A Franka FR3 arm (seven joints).
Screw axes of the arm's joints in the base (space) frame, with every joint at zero. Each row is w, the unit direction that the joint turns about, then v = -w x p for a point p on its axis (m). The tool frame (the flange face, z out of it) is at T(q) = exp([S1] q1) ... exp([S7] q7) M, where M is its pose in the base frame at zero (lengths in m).
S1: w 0 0 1 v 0.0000 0.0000 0.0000
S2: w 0 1 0 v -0.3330 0.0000 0.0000
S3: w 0 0 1 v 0.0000 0.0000 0.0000
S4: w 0 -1 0 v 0.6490 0.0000 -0.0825
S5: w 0 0 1 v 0.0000 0.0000 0.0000
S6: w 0 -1 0 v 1.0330 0.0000 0.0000
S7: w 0 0 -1 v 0.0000 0.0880 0.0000
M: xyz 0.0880 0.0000 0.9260 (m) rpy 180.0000 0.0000 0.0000 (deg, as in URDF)
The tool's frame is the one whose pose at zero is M.
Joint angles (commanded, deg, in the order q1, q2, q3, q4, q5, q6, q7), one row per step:
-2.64, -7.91, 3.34, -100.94, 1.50, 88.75, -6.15
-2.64, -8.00, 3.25, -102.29, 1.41, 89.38, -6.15
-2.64, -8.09, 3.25, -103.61, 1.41, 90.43, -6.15
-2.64, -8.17, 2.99, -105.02, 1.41, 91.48, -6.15
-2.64, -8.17, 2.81, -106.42, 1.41, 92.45, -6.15
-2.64, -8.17, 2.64, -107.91, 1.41, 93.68, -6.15
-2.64, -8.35, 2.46, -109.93, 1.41, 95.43, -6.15
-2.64, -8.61, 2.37, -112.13, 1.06, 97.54, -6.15
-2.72, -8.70, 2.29, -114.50, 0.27, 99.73, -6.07
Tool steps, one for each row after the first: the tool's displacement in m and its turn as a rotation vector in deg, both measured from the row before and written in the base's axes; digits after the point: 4 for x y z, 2 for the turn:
-0.0005, -0.0011, -0.0094, -0.09, 0.63, -0.11
0.0002, -0.0001, -0.0086, -0.01, 0.18, -0.03
0.0000, -0.0025, -0.0094, 0.03, 0.28, -0.29
-0.0001, -0.0018, -0.0101, 0.02, 0.43, -0.20
0.0000, -0.0017, -0.0105, 0.02, 0.26, -0.20
-0.0009, -0.0018, -0.0126, 0.01, 0.09, -0.22
-0.0012, -0.0015, -0.0129, -0.35, -0.17, -0.06
-0.0014, -0.0028, -0.0157, -0.77, 0.10, -0.06

